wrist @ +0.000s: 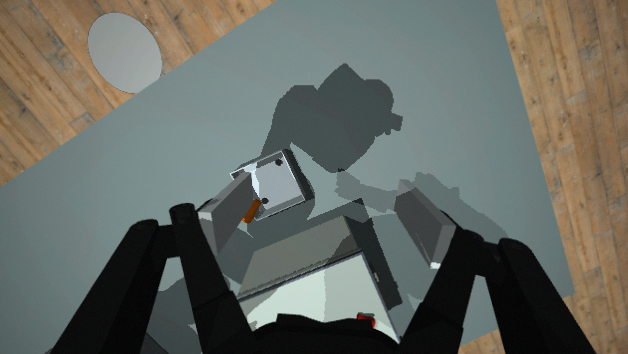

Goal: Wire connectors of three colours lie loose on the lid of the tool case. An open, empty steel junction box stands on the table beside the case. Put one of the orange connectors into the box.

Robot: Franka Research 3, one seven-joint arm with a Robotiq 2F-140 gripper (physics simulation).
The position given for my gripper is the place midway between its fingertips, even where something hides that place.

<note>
I see my gripper (323, 191), a steel junction box (275, 183) and a tool case (321, 273).
</note>
